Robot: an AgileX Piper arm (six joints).
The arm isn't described. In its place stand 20 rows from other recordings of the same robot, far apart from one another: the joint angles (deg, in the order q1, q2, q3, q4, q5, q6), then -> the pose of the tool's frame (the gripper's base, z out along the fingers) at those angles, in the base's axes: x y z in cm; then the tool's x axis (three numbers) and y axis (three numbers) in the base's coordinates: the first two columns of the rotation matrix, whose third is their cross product.
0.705 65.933 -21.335 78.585 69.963 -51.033 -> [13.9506 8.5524 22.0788 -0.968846 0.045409 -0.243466 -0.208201 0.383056 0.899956]
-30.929 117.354 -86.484 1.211 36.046 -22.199 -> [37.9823 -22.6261 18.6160 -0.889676 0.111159 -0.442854 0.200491 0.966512 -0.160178]
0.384 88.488 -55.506 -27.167 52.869 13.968 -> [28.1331 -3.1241 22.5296 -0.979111 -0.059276 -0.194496 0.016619 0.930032 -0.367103]
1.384 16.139 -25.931 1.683 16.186 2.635 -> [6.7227 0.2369 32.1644 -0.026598 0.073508 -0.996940 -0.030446 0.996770 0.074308]
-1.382 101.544 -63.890 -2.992 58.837 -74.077 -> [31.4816 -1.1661 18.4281 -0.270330 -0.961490 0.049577 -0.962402 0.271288 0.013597]
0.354 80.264 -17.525 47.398 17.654 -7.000 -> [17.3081 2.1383 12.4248 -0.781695 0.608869 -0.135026 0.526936 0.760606 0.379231]
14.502 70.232 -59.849 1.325 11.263 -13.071 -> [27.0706 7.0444 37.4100 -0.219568 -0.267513 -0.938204 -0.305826 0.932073 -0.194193]
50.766 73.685 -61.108 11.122 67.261 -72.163 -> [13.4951 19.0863 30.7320 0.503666 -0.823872 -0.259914 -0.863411 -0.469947 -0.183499]
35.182 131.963 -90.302 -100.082 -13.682 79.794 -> [39.6846 30.5686 11.9251 -0.233794 -0.582993 -0.778113 -0.844048 0.518943 -0.135207]
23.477 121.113 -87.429 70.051 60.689 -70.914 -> [36.9822 24.1947 19.8607 -0.576089 -0.437692 -0.690324 -0.814908 0.241815 0.526736]
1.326 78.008 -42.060 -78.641 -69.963 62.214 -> [23.8843 8.9368 29.5556 -0.087073 0.015641 -0.996079 -0.925905 0.367670 0.086712]
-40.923 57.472 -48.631 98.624 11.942 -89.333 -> [17.9473 -13.0952 38.3835 0.053777 0.166722 -0.984536 0.484465 0.857791 0.171721]
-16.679 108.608 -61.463 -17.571 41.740 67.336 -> [31.9445 -11.4803 13.7962 -0.309891 0.920601 -0.237615 0.948598 0.316264 -0.011821]
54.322 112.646 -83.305 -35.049 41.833 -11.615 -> [27.5125 32.3426 21.2205 0.011351 -0.985428 -0.169712 -0.817528 0.088583 -0.569035]
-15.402 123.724 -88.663 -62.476 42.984 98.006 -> [42.9044 -17.5265 17.1683 -0.176637 0.617045 -0.766848 0.938199 0.341136 0.058390]
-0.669 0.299 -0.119 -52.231 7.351 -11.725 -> [5.6243 -0.9861 20.6522 -0.098794 -0.891003 -0.443118 0.054581 0.439774 -0.896448]
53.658 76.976 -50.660 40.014 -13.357 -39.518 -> [19.0979 23.6777 31.8964 -0.109784 -0.157257 -0.981436 -0.710692 0.702725 -0.033100]
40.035 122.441 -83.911 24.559 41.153 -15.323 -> [31.4954 29.7114 13.7167 -0.770428 -0.566981 -0.291503 -0.635448 0.719839 0.279351]
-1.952 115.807 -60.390 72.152 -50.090 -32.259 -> [38.5615 -7.9624 14.9801 -0.094380 0.356272 -0.929604 0.819834 0.557545 0.130444]
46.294 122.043 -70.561 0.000 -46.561 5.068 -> [31.9331 33.4091 17.5302 -0.062953 0.061985 -0.996090 -0.720149 0.688173 0.088338]
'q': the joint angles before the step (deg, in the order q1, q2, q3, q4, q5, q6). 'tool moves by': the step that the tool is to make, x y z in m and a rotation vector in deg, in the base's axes. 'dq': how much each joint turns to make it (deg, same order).
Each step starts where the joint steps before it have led.
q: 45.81 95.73 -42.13 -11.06 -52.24 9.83
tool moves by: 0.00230 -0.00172 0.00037 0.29 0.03 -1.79
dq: 0.00 0.00 0.00 2.29 0.00 -1.30
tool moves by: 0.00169 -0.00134 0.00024 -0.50 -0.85 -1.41
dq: 0.00 -0.01 0.00 1.71 0.00 -2.11
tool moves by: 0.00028 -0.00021 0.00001 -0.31 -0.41 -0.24
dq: 0.00 0.00 0.00 0.26 0.00 -0.69
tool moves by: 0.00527 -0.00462 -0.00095 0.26 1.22 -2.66
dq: -0.62 0.01 0.00 2.61 0.72 -0.63
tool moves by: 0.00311 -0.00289 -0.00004 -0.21 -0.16 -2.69
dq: 0.00 -0.01 0.00 3.42 0.13 -2.52
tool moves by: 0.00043 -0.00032 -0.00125 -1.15 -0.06 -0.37
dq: 0.00 0.01 0.00 0.42 0.78 -1.13
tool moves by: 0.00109 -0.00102 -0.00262 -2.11 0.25 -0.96
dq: 0.00 -0.01 0.00 1.23 1.67 -2.13
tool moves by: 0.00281 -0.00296 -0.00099 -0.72 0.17 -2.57
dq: 0.00 0.00 0.00 3.45 0.54 -2.69
